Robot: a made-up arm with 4 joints.
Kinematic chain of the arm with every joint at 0, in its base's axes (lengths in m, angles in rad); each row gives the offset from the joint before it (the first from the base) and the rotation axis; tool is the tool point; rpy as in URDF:
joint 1: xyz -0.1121 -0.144 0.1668 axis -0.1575 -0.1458 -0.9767
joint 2: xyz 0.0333 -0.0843 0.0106 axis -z
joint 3: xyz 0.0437 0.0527 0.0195 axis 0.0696 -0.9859 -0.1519
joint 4: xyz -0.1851 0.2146 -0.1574 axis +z
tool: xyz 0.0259 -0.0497 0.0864 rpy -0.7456 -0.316 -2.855
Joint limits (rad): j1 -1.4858..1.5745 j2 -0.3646..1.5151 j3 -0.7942..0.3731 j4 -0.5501..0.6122
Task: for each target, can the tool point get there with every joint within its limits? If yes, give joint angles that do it. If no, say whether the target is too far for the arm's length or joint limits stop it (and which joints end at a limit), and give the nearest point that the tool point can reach.
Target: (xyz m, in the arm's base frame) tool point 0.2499 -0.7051 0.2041
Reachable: no: too far | nearest point 0.0386 -0.3933 0.1436 | short by 0.382 m
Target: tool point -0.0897 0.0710 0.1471
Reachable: yes | joints -0.9096 1.1637 -0.0706 -0.0075
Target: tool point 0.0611 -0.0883 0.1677
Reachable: yes | joints 0.7732 0.7721 -0.2641 0.0897
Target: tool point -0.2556 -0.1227 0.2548
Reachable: yes | joints -0.8599 0.1665 -0.5870 -0.2039
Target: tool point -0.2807 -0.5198 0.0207
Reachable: no: joint limits stop it (at a limit: joint 1, joint 2, joint 3, joint 4) | nearest point -0.1300 -0.4354 0.1771 | short by 0.233 m
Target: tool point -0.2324 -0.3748 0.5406
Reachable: no: joint limits stop it (at a limit: joint 2, joint 3, joint 4) | nearest point -0.2002 -0.2972 0.2921 | short by 0.262 m
